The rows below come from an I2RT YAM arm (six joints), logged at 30 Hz.
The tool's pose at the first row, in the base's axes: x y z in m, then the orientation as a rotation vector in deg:
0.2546, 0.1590, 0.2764, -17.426, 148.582, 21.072
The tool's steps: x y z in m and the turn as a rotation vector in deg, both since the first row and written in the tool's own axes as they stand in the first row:
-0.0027, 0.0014, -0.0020, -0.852, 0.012, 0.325
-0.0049, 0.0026, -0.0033, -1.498, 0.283, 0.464
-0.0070, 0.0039, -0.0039, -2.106, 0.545, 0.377
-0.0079, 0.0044, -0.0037, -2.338, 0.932, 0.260
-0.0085, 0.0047, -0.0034, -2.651, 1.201, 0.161
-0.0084, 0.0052, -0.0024, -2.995, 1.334, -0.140
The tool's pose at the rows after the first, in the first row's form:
0.2556, 0.1601, 0.2797, -17.308, 148.576, 22.300
0.2566, 0.1611, 0.2822, -17.424, 148.796, 23.180
0.2577, 0.1625, 0.2840, -17.815, 148.955, 23.931
0.2584, 0.1631, 0.2844, -18.149, 149.275, 24.175
0.2590, 0.1636, 0.2845, -18.456, 149.473, 24.537
0.2592, 0.1643, 0.2837, -19.001, 149.482, 24.875

